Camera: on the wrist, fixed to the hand. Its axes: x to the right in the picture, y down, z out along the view.
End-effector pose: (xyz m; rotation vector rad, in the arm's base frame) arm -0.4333 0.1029 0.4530 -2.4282 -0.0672 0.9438
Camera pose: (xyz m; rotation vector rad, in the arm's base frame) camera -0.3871 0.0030 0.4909 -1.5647 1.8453 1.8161
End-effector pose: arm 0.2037 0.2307 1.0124 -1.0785 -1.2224 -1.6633
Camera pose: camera 0.2462 0.1228 1.0027 -1.5534 -0.4448 -0.0304
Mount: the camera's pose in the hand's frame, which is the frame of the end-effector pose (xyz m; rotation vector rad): -0.0113 0.0606 -0.0987 0.3224 -0.4403 1.5716
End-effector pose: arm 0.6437 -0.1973 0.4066 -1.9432 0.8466 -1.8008
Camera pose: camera 0.5355 -0.2226 0.3721 -0.7791 1.2264 -0.4689
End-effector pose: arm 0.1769 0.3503 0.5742 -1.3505 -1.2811 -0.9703
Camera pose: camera 0.2434 0.2548 0.5733 -1.7503 -0.2831 0.6110
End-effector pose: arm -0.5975 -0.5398 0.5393 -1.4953 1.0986 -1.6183
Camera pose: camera -0.6980 -0.5416 0.4807 -0.3520 1.1263 -0.2829
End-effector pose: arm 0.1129 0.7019 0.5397 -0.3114 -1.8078 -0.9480
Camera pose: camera 0.2202 0.6724 0.5738 -1.4943 -1.3896 0.5473
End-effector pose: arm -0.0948 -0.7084 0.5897 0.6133 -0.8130 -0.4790
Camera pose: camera -0.0145 -0.6262 0.5715 0.0080 -1.5243 1.0061
